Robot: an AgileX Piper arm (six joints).
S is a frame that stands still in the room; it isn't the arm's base.
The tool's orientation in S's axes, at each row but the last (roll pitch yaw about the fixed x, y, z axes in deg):
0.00 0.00 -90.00
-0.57 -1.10 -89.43
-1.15 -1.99 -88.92
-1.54 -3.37 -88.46
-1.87 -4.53 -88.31
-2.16 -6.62 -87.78
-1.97 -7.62 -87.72
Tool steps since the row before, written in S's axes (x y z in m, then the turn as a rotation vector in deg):
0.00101 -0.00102 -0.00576 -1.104 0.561 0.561
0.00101 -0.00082 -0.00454 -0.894 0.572 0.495
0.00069 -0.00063 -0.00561 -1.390 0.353 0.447
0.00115 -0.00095 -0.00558 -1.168 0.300 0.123
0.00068 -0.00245 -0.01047 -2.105 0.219 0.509
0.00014 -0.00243 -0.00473 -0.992 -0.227 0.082
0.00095 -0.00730 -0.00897 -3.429 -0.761 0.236
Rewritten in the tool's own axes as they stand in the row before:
0.00102 0.00101 -0.00576 -0.561 -1.104 0.561
0.00074 0.00105 -0.00454 -0.571 -0.893 0.497
0.00045 0.00079 -0.00561 -0.363 -1.392 0.432
0.00065 0.00127 -0.00560 -0.323 -1.163 0.111
0.00163 0.00095 -0.01061 -0.240 -2.114 0.461
0.00187 0.00023 -0.00497 0.197 -1.002 0.022
0.00608 0.00100 -0.00983 0.650 -3.460 0.032

